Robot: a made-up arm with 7 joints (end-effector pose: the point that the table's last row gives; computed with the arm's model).
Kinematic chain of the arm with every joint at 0, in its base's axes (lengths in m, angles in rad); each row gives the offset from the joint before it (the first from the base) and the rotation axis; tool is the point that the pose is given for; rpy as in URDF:
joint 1: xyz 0 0 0.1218 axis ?
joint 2: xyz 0 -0.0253 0.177 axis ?
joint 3: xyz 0 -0.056 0.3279 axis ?
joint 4: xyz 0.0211 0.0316 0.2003 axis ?
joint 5: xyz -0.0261 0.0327 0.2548 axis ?
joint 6: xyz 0 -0.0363 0.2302 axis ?
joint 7: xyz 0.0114 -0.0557 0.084 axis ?
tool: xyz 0 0 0 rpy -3.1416 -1.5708 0
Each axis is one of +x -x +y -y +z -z.
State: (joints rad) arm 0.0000 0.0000 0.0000 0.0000 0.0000 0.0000 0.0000
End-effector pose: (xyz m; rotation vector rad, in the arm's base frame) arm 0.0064 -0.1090 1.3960 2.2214 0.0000 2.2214
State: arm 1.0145 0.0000 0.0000 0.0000 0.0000 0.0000 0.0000
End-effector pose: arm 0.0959 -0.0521 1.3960 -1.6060 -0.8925 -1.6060
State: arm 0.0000 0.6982 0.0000 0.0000 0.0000 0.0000 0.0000
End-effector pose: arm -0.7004 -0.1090 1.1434 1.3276 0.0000 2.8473
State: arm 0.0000 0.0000 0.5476 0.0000 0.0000 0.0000 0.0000
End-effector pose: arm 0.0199 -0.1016 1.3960 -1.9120 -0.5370 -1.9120
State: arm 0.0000 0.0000 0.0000 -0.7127 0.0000 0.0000 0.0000
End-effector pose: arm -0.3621 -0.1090 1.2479 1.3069 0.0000 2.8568
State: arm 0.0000 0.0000 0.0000 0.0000 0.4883 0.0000 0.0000
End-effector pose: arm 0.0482 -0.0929 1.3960 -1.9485 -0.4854 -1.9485
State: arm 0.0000 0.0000 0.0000 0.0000 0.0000 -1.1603 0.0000
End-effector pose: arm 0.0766 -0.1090 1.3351 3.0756 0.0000 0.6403
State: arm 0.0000 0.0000 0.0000 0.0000 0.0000 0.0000 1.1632
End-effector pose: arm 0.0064 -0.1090 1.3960 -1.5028 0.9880 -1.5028
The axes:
joint 1: +z
joint 2: -y
joint 3: +z
joint 4: +y
joint 5: +z
joint 6: -y
joint 7: +x

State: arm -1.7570 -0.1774 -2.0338 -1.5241 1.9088 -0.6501 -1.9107
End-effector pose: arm 0.2256 -0.5181 0.8189 -2.1591 -1.0178 1.5907
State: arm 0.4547 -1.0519 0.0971 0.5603 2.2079 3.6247 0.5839
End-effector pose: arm 0.7398 0.4571 0.5081 0.3902 2.7398 -1.4562
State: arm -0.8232 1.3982 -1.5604 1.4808 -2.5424 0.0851 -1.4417
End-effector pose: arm -0.9103 0.0097 0.5540 -2.1026 1.1499 1.4764
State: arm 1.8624 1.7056 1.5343 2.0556 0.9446 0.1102 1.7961
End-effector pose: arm -0.3405 -0.3294 0.2756 -2.0364 -1.3423 -0.4674
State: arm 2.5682 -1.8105 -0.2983 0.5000 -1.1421 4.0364 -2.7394
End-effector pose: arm -0.6591 0.6053 -0.0553 0.5379 1.1271 -2.0502
